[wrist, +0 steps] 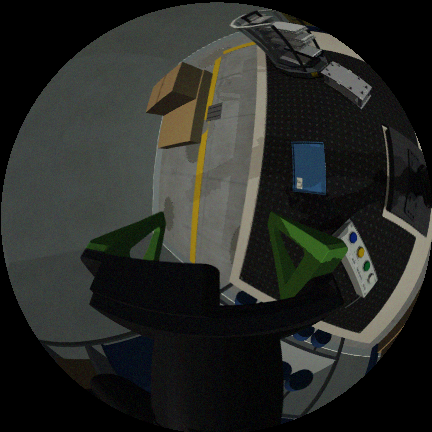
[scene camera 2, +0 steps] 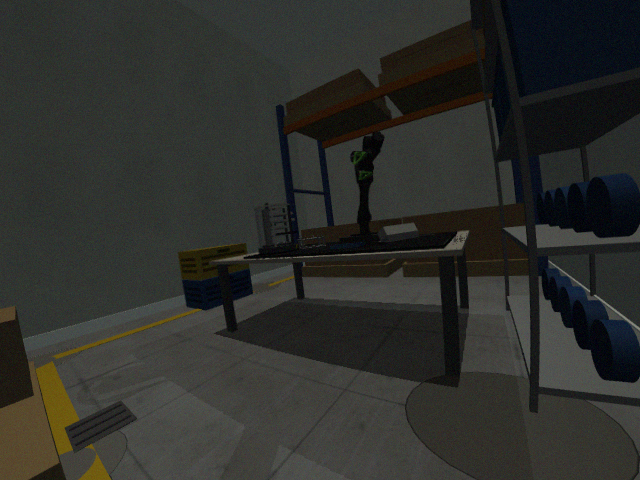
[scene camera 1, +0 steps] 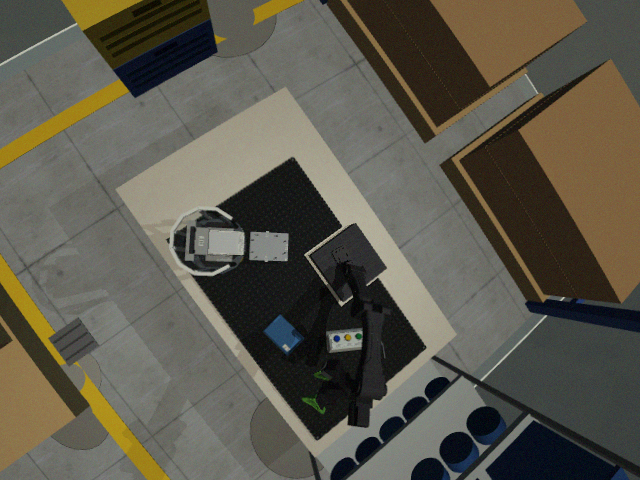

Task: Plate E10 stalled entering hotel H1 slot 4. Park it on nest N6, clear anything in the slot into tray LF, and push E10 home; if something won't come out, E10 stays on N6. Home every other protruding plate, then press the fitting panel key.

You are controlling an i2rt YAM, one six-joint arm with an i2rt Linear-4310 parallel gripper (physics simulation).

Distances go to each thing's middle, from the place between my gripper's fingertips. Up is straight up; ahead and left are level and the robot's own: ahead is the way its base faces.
My hand is 1 cm short of the blue tray (scene camera 1: 280, 331), 11 cm to the left of it and 36 cm above it. From my hand the other things lie so: round plate rack (scene camera 1: 189, 236) (7 cm ahead, 59 cm to the right, 22 cm below).
